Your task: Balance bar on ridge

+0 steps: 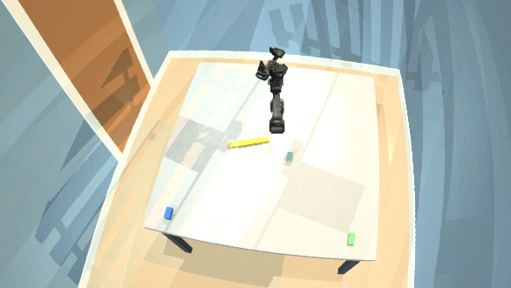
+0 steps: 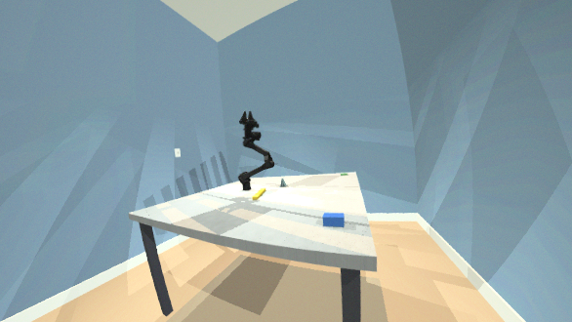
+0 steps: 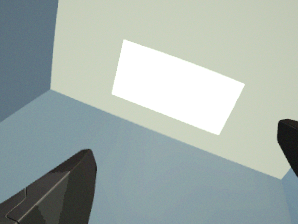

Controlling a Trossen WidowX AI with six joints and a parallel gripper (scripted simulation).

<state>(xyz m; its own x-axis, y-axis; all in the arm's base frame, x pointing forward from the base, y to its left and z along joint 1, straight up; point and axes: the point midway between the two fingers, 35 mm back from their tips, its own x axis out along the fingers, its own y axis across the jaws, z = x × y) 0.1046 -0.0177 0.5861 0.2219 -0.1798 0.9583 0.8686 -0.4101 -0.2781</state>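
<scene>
Now: gripper tip 61 cm above the yellow bar, 12 cm to the left of it and 11 cm short of it. Also, from my gripper tip: green block: 63 cm ahead, 61 cm below, 52 cm to the left; then blue block: 63 cm ahead, 60 cm below, 48 cm to the right.
</scene>
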